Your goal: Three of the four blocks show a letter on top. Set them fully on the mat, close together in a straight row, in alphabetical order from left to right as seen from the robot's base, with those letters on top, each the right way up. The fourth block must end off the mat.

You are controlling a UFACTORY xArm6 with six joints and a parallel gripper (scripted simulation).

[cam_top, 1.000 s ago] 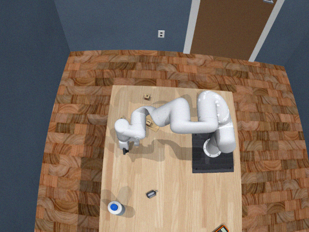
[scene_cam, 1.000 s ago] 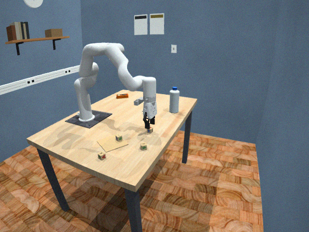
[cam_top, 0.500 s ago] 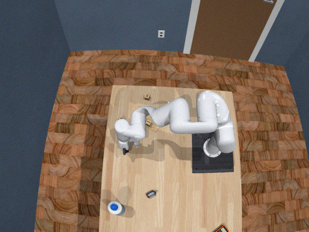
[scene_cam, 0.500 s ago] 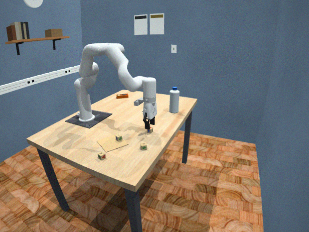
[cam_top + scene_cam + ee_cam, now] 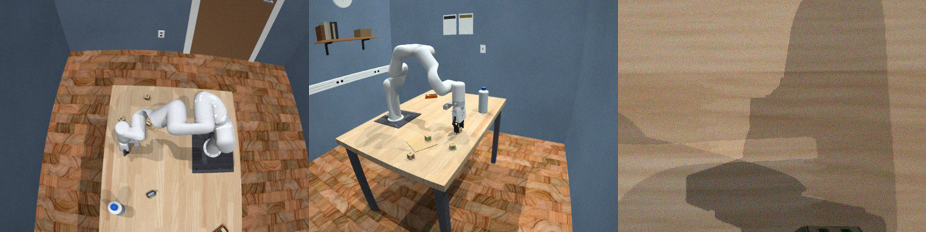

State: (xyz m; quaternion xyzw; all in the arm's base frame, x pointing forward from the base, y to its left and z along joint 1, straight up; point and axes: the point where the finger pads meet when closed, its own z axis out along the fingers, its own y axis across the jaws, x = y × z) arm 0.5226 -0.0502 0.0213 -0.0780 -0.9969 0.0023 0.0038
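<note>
Right now the tan mat is 190 mm to the right of my hand, 170 mm behind it and 30 mm below it. From my hand the other things lie so: orange device: 610 mm to the left, 480 mm behind, 20 mm below; then small dark object: 290 mm to the left, 120 mm behind, 20 mm below.
</note>
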